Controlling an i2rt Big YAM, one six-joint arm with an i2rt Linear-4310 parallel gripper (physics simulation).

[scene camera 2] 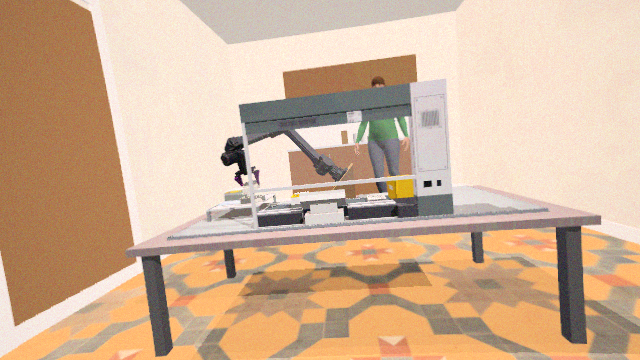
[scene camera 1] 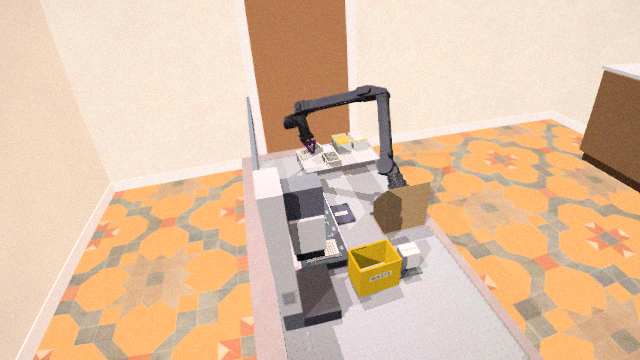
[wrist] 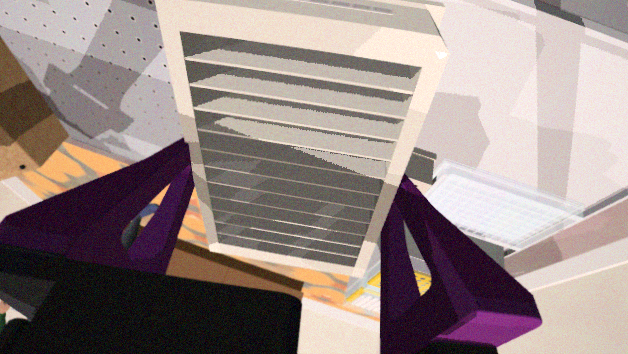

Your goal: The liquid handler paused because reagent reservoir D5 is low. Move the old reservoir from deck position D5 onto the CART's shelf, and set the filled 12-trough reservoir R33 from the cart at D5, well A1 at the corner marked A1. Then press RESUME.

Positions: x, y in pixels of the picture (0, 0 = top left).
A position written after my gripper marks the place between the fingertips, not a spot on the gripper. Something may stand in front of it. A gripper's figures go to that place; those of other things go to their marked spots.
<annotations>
My gripper (wrist: 296, 159): 0.14 m from the lens. A clear plate (wrist: 482, 204): 0.33 m from the lens. A cart shelf (wrist: 520, 96): 0.25 m from the lens. The marked spots on the cart shelf and the clear plate are 0.12 m apart.
</annotations>
